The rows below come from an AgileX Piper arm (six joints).
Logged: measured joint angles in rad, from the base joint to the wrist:
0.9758, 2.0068, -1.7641, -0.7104, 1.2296, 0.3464
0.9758, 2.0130, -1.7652, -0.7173, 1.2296, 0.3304
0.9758, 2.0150, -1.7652, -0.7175, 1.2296, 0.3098
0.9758, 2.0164, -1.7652, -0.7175, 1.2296, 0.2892
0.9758, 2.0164, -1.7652, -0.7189, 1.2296, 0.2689
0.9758, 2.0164, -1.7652, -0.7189, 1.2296, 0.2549
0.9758, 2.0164, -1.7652, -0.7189, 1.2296, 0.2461
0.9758, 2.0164, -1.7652, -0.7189, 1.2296, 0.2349
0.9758, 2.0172, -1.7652, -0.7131, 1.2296, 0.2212
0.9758, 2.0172, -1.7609, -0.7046, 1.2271, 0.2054
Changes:
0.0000, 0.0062, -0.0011, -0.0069, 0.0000, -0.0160
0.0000, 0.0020, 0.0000, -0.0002, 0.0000, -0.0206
0.0000, 0.0014, 0.0000, 0.0000, 0.0000, -0.0206
0.0000, 0.0000, 0.0000, -0.0014, 0.0000, -0.0203
0.0000, 0.0000, 0.0000, 0.0000, 0.0000, -0.0140
0.0000, 0.0000, 0.0000, 0.0000, 0.0000, -0.0088
0.0000, 0.0000, 0.0000, 0.0000, 0.0000, -0.0112
0.0000, 0.0008, 0.0000, 0.0058, 0.0000, -0.0137
0.0000, 0.0000, 0.0043, 0.0085, -0.0025, -0.0158

